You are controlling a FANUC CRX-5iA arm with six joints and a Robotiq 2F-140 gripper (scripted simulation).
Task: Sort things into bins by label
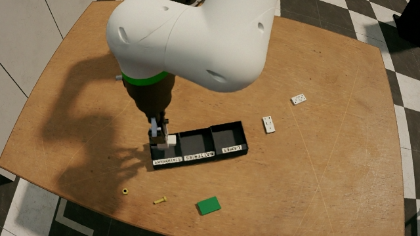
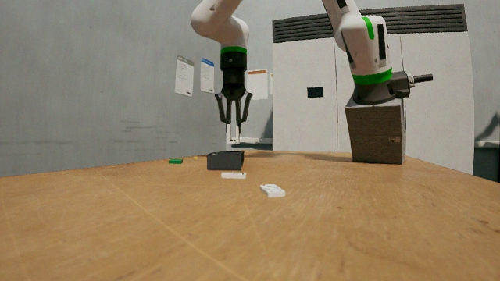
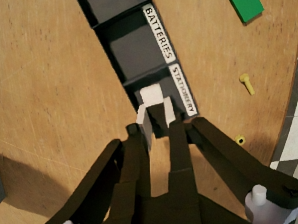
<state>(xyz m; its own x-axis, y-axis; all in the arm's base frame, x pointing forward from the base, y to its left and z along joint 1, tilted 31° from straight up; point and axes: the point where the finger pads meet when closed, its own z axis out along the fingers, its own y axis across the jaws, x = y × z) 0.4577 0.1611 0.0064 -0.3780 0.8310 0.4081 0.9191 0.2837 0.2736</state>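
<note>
Now: the flat green block 160 mm to the left of my hand, 110 mm ahead of it and 90 mm below it. Also, from my hand: yellow bolt 140 mm ahead, 90 mm below, 40 mm to the left; then yellow nut 160 mm ahead, 90 mm below, 60 mm to the right; then black three-part bin tray 80 mm to the left, 70 mm below, 40 mm behind.
</note>
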